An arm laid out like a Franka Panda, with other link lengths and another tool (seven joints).
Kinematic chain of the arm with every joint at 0, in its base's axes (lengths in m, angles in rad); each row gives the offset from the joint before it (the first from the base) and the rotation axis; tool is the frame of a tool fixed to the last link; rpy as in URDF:
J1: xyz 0 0 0.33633 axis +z
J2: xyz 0 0 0 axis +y
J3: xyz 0 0 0.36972 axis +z
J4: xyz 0.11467 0 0 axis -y
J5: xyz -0.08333 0 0.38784 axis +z
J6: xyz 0 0 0 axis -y
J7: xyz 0.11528 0 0 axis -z
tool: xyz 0 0.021 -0.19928 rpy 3.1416 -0.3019 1.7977
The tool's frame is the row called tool.
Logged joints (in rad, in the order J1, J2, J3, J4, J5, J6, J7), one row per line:
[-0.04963, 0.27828, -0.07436, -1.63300, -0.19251, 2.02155, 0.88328]
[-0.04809, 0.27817, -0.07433, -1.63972, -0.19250, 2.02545, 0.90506]
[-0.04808, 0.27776, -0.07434, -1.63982, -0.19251, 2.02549, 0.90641]
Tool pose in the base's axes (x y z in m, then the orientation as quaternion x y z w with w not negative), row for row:
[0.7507, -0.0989, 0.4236, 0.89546, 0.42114, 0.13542, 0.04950]
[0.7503, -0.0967, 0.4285, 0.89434, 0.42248, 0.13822, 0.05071]
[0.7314, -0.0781, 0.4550, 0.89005, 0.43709, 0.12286, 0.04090]
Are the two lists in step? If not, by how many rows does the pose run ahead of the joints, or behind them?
The pose runs 2 rows ahead of the joints: the pose in row i belongs to the joints in row i + 2.
